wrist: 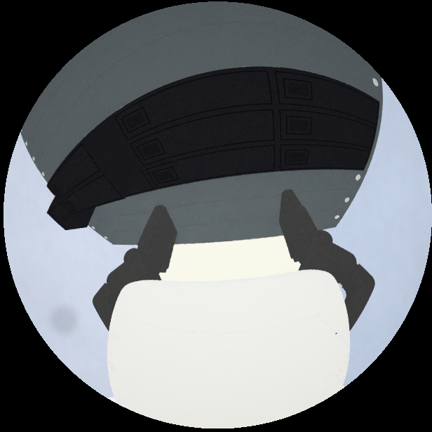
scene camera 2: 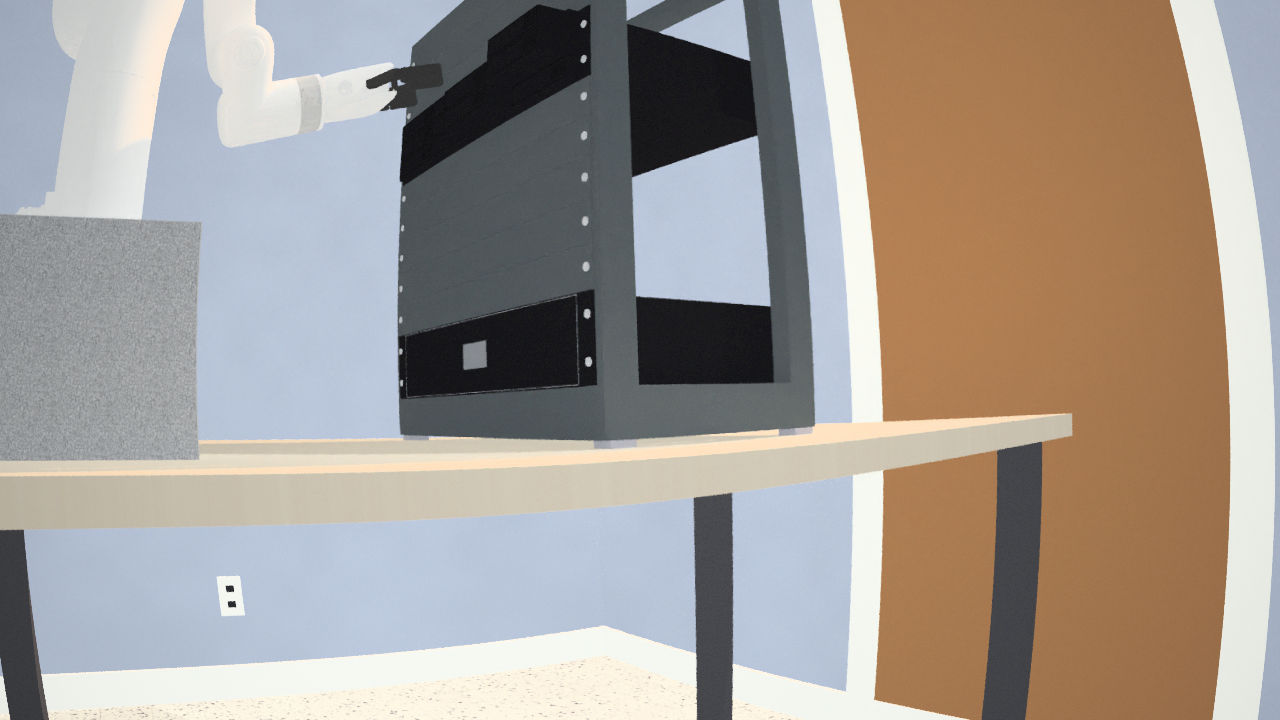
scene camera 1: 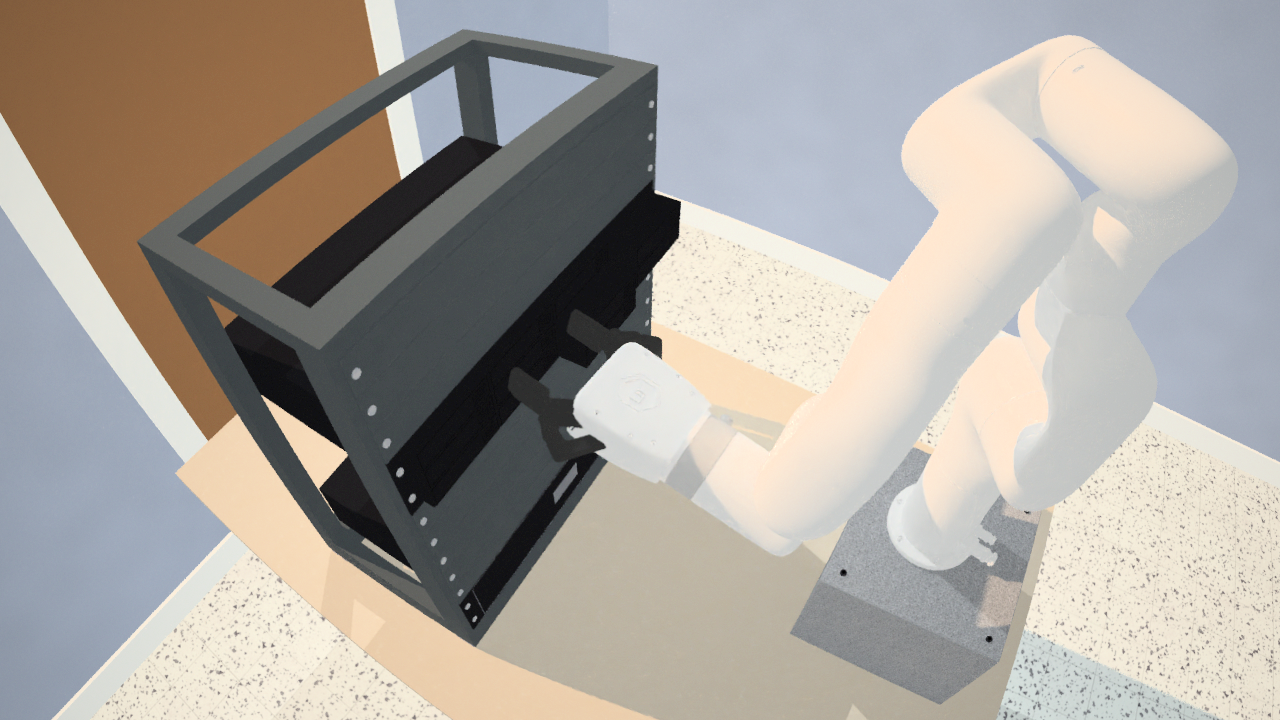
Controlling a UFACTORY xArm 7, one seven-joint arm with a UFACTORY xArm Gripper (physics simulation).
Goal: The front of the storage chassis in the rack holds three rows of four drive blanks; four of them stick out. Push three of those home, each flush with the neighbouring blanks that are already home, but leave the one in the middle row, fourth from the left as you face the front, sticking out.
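Observation:
The black storage chassis sits in the rack. In the wrist view, its two columns towards the image's right look level, with small square details in three rows. Dark blocks stand out near the chassis's right end as one faces it, which is at the left of the wrist view. Their dark edges merge, so I cannot tell every row and column, including the fourth in the middle row. My gripper is open and empty in front of the chassis, away from its right end; contact is not visible.
The grey rack stands on the wooden table. A lower black unit sits beneath grey panels. The arm stands on a speckled grey base block.

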